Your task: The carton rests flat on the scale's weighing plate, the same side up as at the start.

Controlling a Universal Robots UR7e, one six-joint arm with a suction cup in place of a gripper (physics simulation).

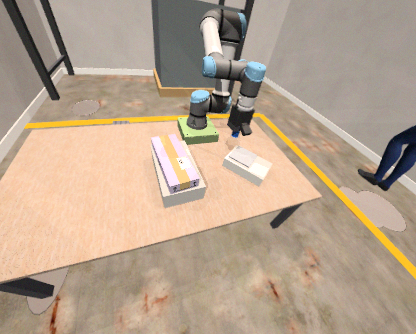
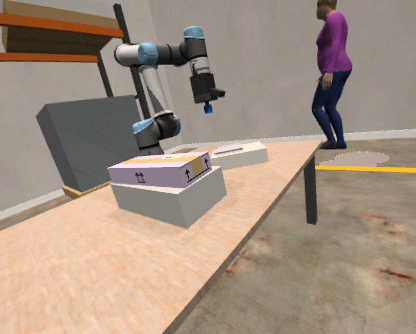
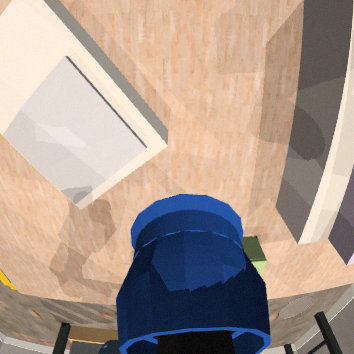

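Seen in the pictures: hand, its tool point: (image 1: 234, 135) (image 2: 208, 113) (image 3: 186, 240); arm's base, origin of its link: (image 1: 196, 124).
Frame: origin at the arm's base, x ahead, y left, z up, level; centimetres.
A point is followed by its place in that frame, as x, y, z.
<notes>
The carton (image 1: 167, 157) {37.7, -32.7, 9.0} (image 2: 155, 175) {44.7, -36.6, 6.6} (image 3: 346, 234) {24.3, -23.1, 6.5} is a long lilac box with tan tape along its top and a white label. It lies flat on a grey-white block (image 1: 185, 197) {55.4, -29.7, -1.9} (image 2: 155, 206) {43.6, -39.0, -2.1} (image 3: 320, 200) {29.0, -19.0, 3.1}, with up arrows on its sides. The scale (image 1: 256, 171) {54.2, 14.5, -0.5} (image 2: 252, 156) {54.7, 11.0, -3.2} (image 3: 25, 55) {52.4, 16.6, -0.5} is a low white box, apart from the block. Its grey weighing plate (image 1: 243, 156) {42.2, 12.8, 1.3} (image 2: 228, 149) {44.0, 9.2, 1.3} (image 3: 75, 130) {42.5, 11.9, 1.3} is bare. My gripper, a blue suction cup (image 1: 235, 134) (image 2: 208, 109) (image 3: 186, 215), hangs in the air behind the scale, open, touching nothing.
The block and scale stand on a wooden table (image 1: 90, 200) {38.7, -70.2, -7.0} (image 2: 80, 260) {35.5, -58.7, -7.0} (image 3: 215, 165) {31.1, -5.3, -7.0}. The arm's green base (image 1: 198, 131) {9.2, -2.7, 0.0} (image 3: 255, 250) {12.9, -12.5, -2.8} is at the table's back edge. A person (image 1: 400, 152) (image 2: 332, 60) stands beyond the table. A grey cabinet (image 1: 185, 50) (image 2: 95, 140) stands behind the arm.
</notes>
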